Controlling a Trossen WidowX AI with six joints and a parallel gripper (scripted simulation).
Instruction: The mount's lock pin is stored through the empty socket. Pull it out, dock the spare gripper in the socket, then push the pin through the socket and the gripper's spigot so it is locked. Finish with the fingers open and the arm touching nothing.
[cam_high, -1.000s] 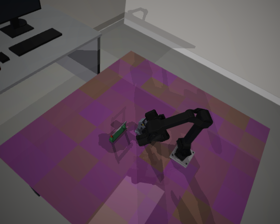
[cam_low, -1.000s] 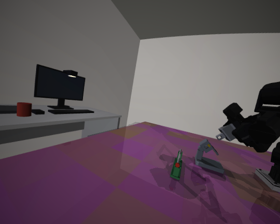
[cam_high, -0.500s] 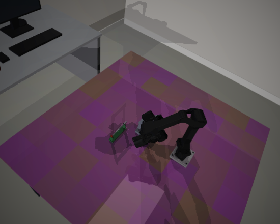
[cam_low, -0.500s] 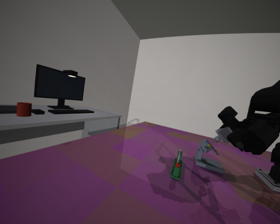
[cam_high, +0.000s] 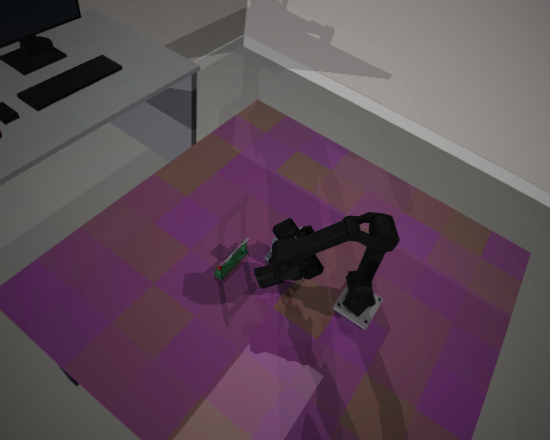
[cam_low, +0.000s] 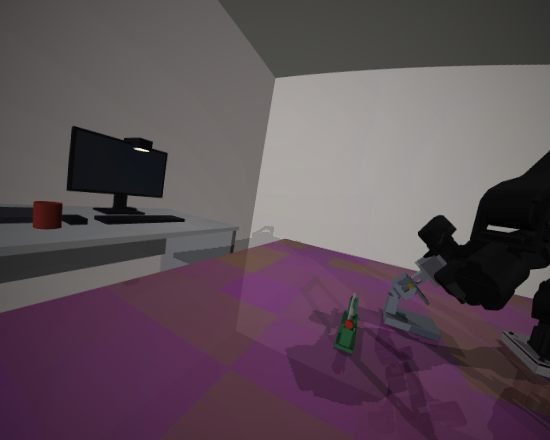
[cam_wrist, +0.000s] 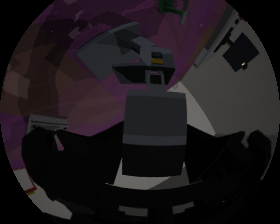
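Now: the green cradle 130 mm ahead of my gripper tip, 160 mm to the left of it and 120 mm below it. Also, from my gripper tip: spare gripper 10 mm to the left; grey mount 40 mm ahead, 20 mm to the left, 90 mm below.
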